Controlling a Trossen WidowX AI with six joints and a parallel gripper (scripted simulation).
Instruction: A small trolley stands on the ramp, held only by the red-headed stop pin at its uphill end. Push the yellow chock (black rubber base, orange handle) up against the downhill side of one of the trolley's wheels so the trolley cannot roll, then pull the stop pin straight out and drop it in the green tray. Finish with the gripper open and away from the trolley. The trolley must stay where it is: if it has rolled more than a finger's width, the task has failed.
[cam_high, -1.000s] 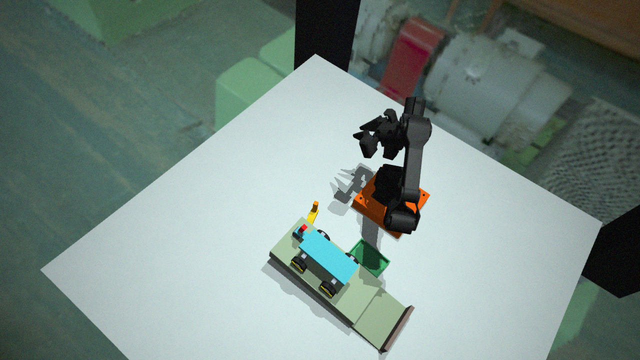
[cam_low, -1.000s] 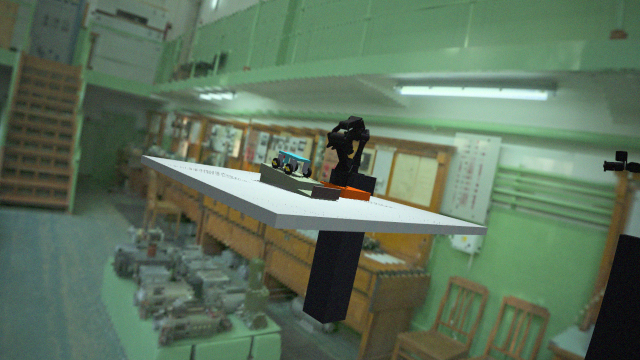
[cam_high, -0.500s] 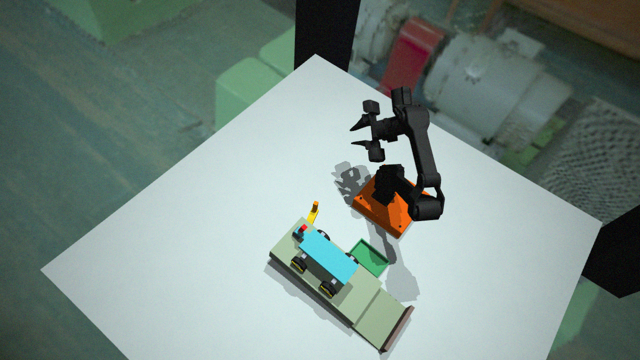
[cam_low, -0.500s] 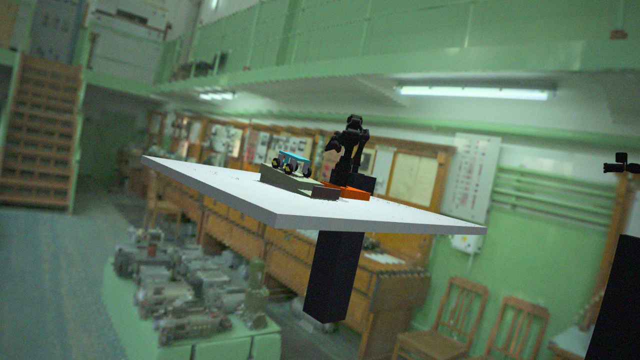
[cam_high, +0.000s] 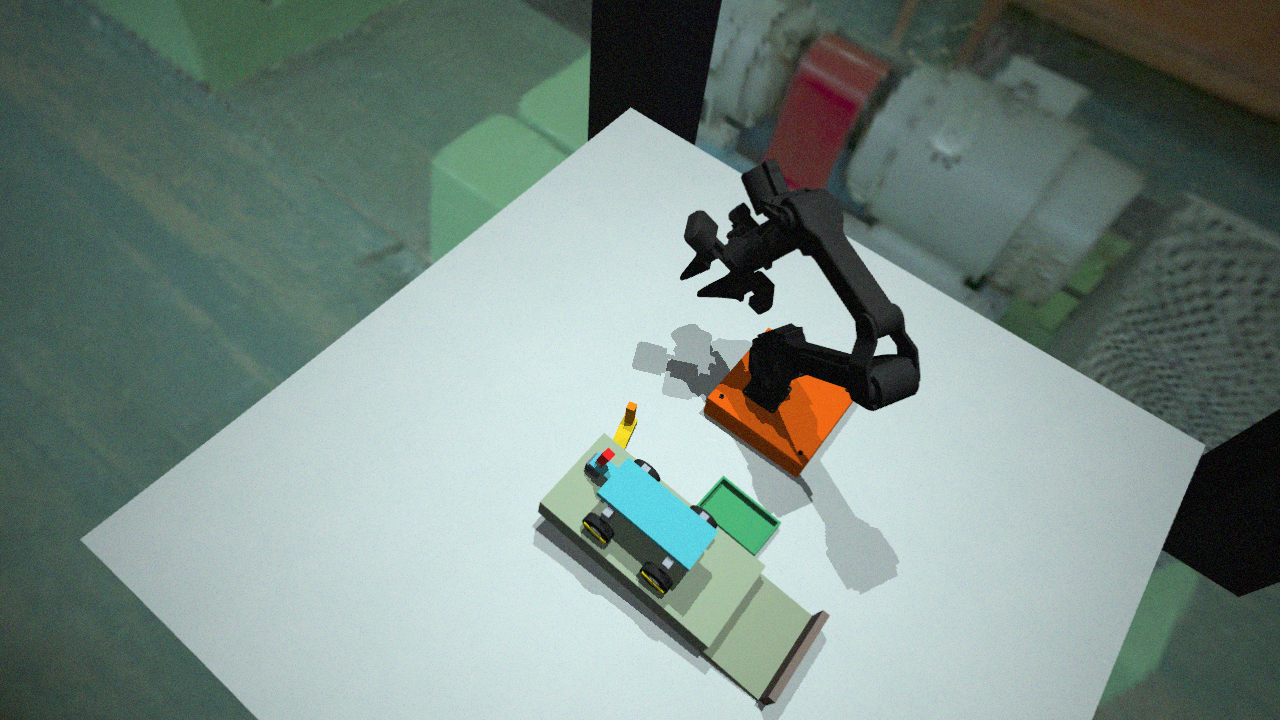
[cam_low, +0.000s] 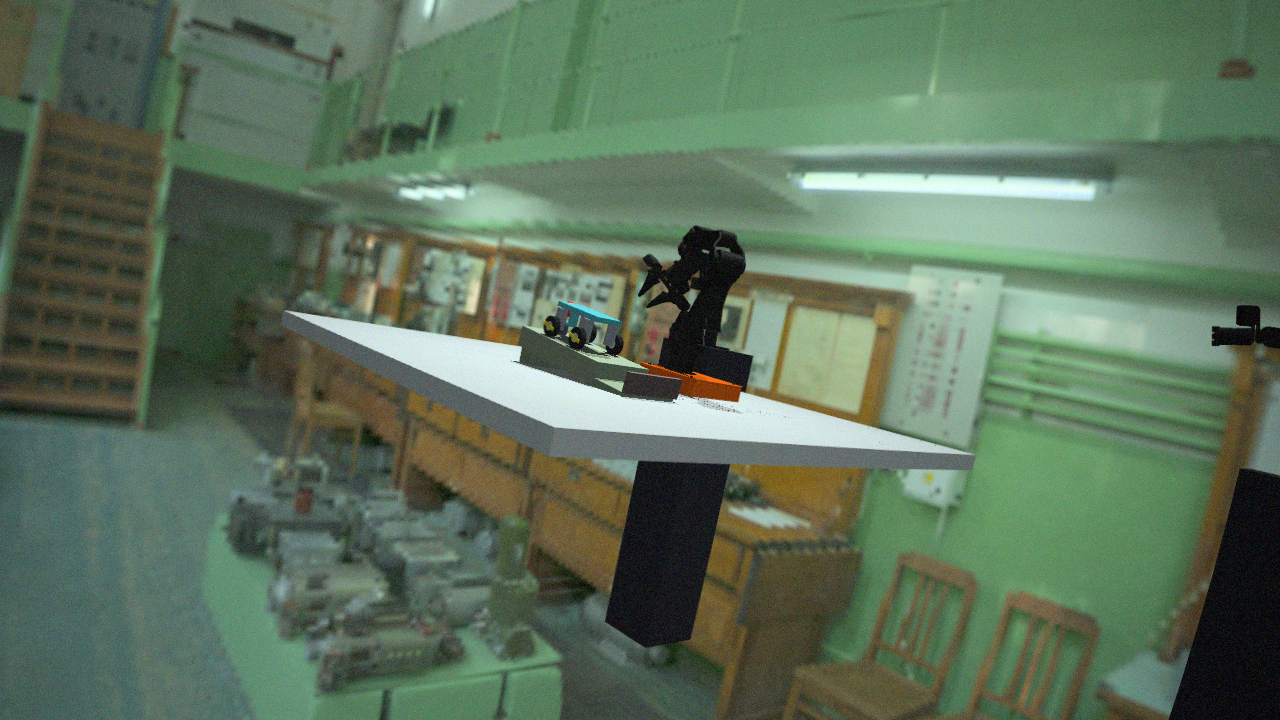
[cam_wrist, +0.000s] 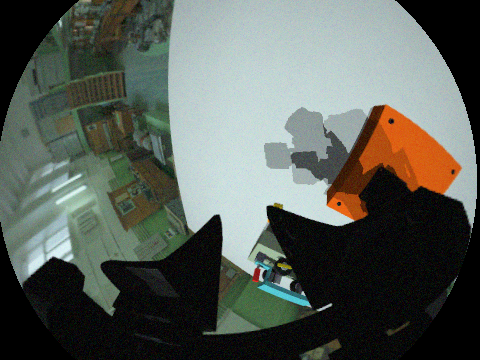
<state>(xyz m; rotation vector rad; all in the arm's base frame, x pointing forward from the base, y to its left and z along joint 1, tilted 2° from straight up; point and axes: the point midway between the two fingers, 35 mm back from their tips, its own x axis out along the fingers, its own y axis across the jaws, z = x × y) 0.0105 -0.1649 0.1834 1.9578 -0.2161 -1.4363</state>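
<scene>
The yellow chock lies 190 mm below my gripper tip, 180 mm ahead of it and 30 mm to the left of it. From my gripper tip the other things lie so: brown lip: 440 mm to the left, 320 mm ahead, 180 mm below; red-headed stop pin: 290 mm ahead, 80 mm below, 60 mm to the left; cyan trolley: 320 mm ahead, 170 mm to the left, 100 mm below.
</scene>
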